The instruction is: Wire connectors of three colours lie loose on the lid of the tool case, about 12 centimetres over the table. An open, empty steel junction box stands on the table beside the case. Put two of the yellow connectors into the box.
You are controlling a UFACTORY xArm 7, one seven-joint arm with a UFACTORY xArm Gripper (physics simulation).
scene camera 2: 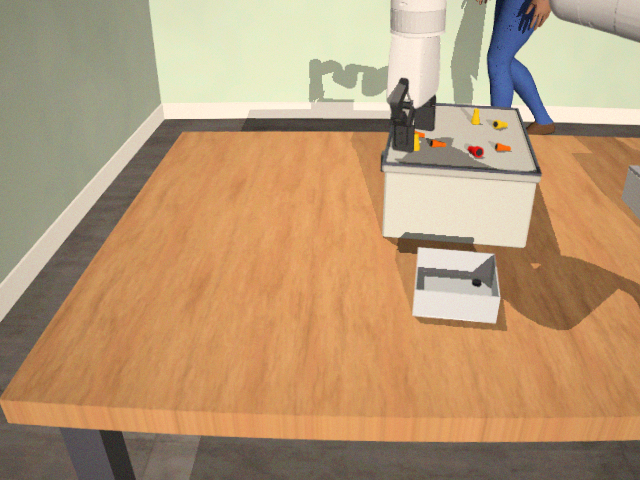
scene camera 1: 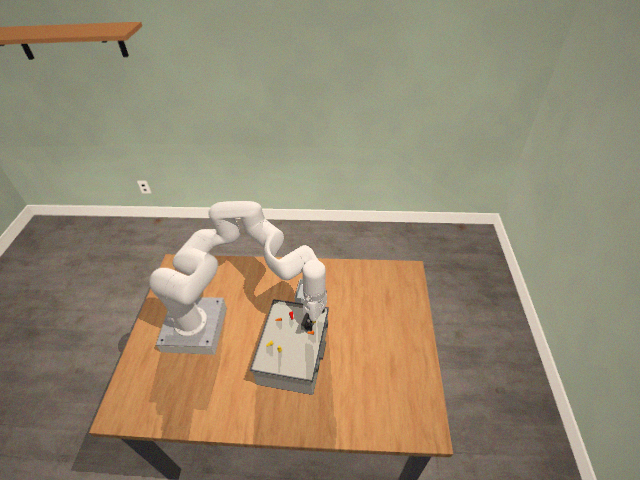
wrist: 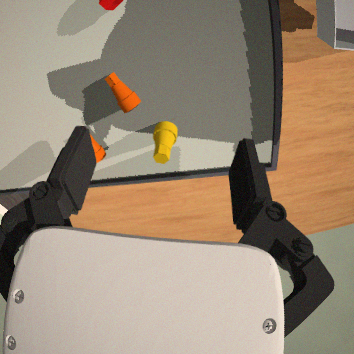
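Seen in the pictures: gripper, fingertip midpoint: (scene camera 2: 413, 139) (scene camera 1: 314, 319) (wrist: 161, 148); arm's base, origin of the base link: (scene camera 1: 190, 322).
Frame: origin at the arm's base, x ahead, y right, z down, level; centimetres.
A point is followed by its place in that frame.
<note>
My gripper (scene camera 1: 308, 325) @(x 48.8, y -3.1, z -6.6 cm) (scene camera 2: 415, 138) @(x 48.8, y -3.1, z -6.6 cm) (wrist: 161, 148) @(x 48.8, y -3.1, z -6.6 cm) is open and empty, low over the tool case's lid (scene camera 1: 294, 356) @(x 43.9, y 11.6, z -5.2 cm) (wrist: 200, 65) @(x 45.0, y -6.3, z -5.2 cm). One yellow connector (scene camera 2: 416, 143) @(x 48.4, y -3.8, z -6.3 cm) (wrist: 165, 142) @(x 48.2, y -3.6, z -6.9 cm) lies between the spread fingers, untouched, near the lid's corner; a finger partly hides it in scene camera 2. The left finger in the wrist view overlaps an orange connector (wrist: 98, 150) @(x 48.5, y 1.4, z -6.0 cm) (scene camera 2: 420, 134) @(x 47.7, y 1.6, z -5.8 cm); whether they touch is unclear. Two more yellow connectors, one (scene camera 1: 279, 349) @(x 38.4, y 10.4, z -6.6 cm) (scene camera 2: 475, 117) @(x 38.5, y 9.5, z -6.4 cm) and another (scene camera 1: 269, 343) @(x 34.4, y 8.4, z -6.3 cm) (scene camera 2: 499, 124) @(x 34.8, y 7.2, z -6.2 cm), are at the lid's other end. The open junction box (scene camera 2: 455, 305) @(x 43.2, y -28.7, z 4.5 cm) (wrist: 326, 25) @(x 45.9, y -18.4, z 4.4 cm) holds no connector.
A second orange connector (scene camera 2: 438, 143) @(x 45.1, y -2.3, z -5.9 cm) (wrist: 124, 94) @(x 45.2, y -2.2, z -6.1 cm) lies beside the near yellow one. A third orange connector (scene camera 1: 278, 319) @(x 35.3, y -2.0, z -6.0 cm) (scene camera 2: 503, 147) @(x 35.4, y -2.5, z -5.9 cm) and a red connector (scene camera 1: 291, 315) @(x 39.9, y -4.1, z -6.3 cm) (scene camera 2: 476, 151) @(x 39.8, y -5.7, z -6.3 cm) (wrist: 110, 3) @(x 40.4, y -3.4, z -6.1 cm) lie farther along the lid. The lid has a raised dark rim.
</note>
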